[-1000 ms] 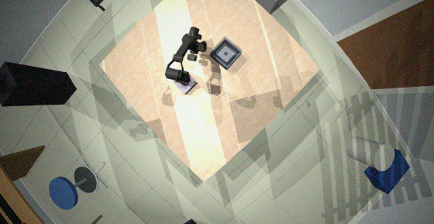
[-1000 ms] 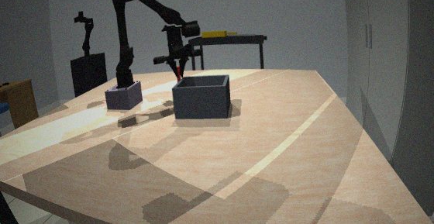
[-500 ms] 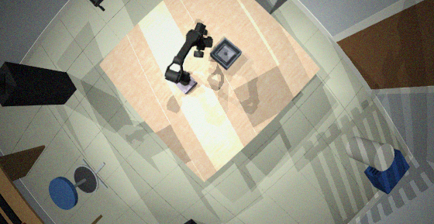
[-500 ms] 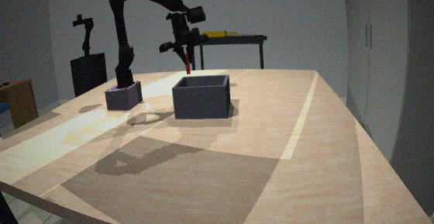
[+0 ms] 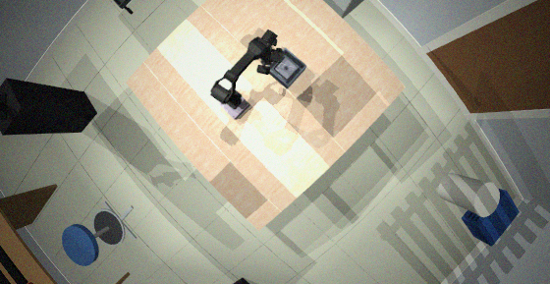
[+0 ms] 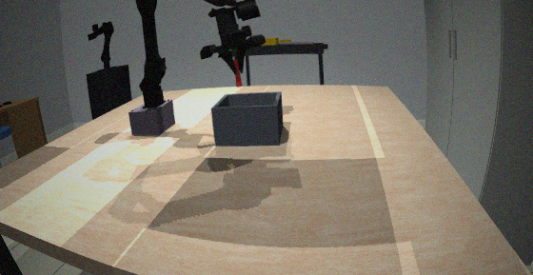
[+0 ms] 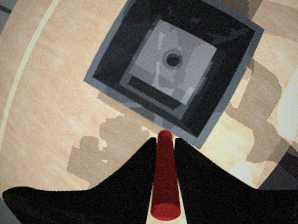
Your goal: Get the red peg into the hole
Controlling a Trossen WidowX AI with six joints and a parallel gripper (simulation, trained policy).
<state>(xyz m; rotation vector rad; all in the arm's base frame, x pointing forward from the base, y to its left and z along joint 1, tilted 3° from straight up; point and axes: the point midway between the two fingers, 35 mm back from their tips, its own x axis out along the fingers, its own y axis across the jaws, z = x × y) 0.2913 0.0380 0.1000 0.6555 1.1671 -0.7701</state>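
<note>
The plate is 40 mm ahead of my gripper tip, 70 mm to the right of it and 110 mm below it. Round my gripper tip: red peg 10 mm behind, 10 mm to the left; then dark box 40 mm ahead, 70 mm to the right, 130 mm below.
</note>
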